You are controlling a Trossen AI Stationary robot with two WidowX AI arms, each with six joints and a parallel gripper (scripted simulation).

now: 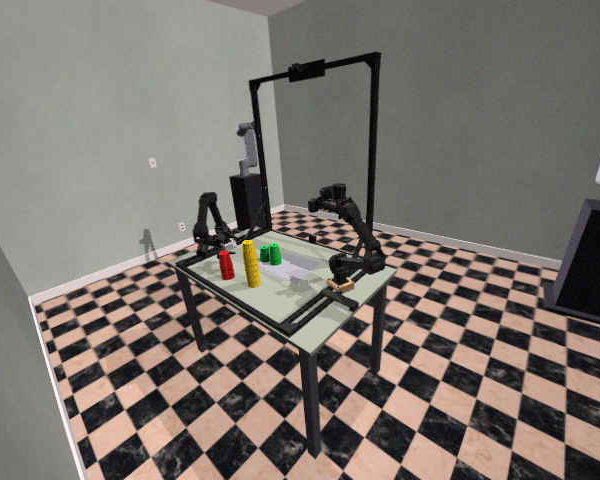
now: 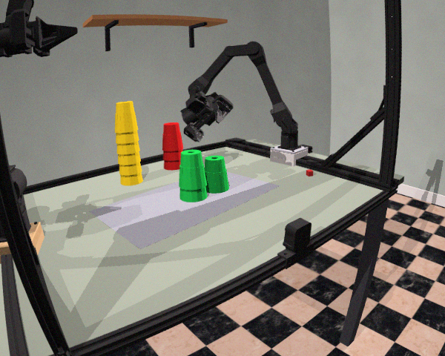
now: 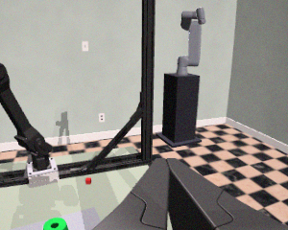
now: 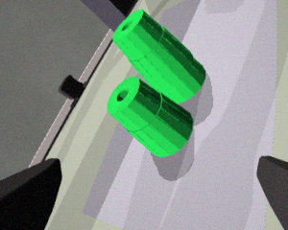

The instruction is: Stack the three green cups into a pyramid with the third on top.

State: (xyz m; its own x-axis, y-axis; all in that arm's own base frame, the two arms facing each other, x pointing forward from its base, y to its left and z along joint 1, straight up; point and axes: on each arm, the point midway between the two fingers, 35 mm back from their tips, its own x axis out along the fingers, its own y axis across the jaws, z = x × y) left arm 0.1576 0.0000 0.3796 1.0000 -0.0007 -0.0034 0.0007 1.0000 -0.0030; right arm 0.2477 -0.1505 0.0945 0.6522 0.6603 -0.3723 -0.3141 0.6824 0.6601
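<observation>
My left gripper is now 4 cm short of the grey mat, 30 cm to the left of it and 42 cm above it. From my left hand the other things lie so: red cube 8 cm behind, 67 cm to the right, 41 cm below.
</observation>
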